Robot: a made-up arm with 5 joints. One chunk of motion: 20 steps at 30 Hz.
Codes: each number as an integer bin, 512 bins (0 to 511) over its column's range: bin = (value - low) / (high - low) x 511, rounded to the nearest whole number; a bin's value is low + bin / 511 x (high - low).
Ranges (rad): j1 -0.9..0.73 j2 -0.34..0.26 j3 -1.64..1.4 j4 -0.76..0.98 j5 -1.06..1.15
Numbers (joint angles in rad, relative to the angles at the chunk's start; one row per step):
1: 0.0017 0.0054 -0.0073 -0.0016 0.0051
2: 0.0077 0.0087 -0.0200 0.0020 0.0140
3: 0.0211 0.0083 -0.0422 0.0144 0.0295
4: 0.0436 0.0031 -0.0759 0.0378 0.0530
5: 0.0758 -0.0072 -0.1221 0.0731 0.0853
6: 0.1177 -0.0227 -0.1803 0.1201 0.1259
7: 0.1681 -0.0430 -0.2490 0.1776 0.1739
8: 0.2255 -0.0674 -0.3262 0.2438 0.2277
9: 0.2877 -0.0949 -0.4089 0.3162 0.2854
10: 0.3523 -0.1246 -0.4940 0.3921 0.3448
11: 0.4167 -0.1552 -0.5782 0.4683 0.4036
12: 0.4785 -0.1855 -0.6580 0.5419 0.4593
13: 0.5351 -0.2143 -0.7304 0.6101 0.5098
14: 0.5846 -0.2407 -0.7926 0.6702 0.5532
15: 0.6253 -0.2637 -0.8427 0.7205 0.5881
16: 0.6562 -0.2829 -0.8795 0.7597 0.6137
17: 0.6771 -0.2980 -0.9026 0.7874 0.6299
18: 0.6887 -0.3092 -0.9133 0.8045 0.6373
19: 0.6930 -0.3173 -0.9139 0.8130 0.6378
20: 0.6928 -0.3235 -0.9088 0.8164 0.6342
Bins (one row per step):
1: 283 294 274 223 246
2: 285 297 272 224 248
3: 289 297 269 227 252
4: 296 292 263 234 257
5: 306 283 255 245 265
6: 319 270 245 258 274
7: 335 253 234 275 285
8: 353 232 221 295 298
9: 372 209 207 316 311
10: 393 183 193 338 325
11: 413 157 178 361 338
12: 432 132 165 382 351
13: 450 107 153 402 363
14: 465 85 142 420 373
15: 478 65 134 435 381
16: 488 49 128 446 387
17: 494 36 124 454 391
18: 498 26 122 459 392
19: 499 19 122 462 393
20: 499 14 123 463 392

